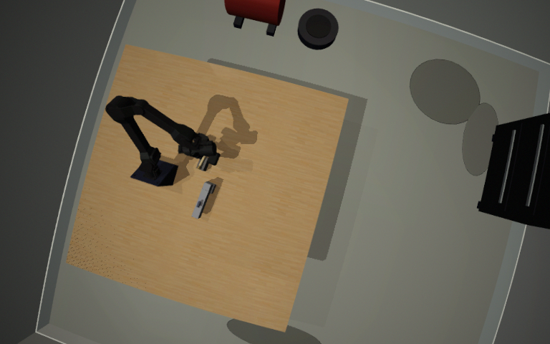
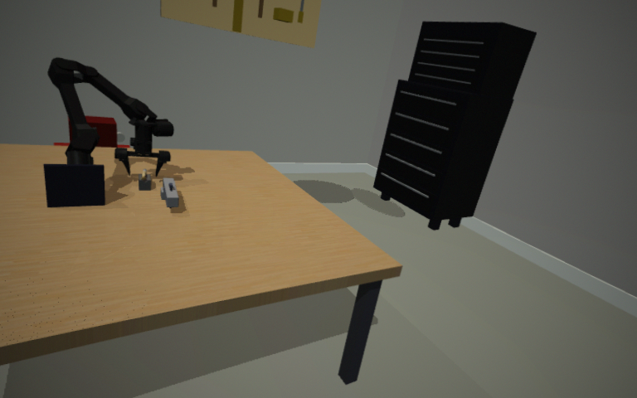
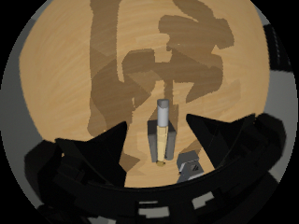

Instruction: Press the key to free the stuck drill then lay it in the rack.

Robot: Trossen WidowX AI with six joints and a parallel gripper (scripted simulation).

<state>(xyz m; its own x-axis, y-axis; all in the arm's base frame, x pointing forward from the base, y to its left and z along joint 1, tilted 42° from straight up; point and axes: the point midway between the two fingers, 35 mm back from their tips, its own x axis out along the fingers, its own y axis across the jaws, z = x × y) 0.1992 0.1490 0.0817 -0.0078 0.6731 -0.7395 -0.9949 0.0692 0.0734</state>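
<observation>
Right now the drill is 30 mm to the right of my gripper tip and 20 mm above it. The rest, counted from my gripper tip: dark key (60 mm ahead, 250 mm to the right, 20 mm above); grey holder block (60 mm ahead, 220 mm to the right, 10 mm above); rack (50 mm to the right, 10 mm below).
</observation>
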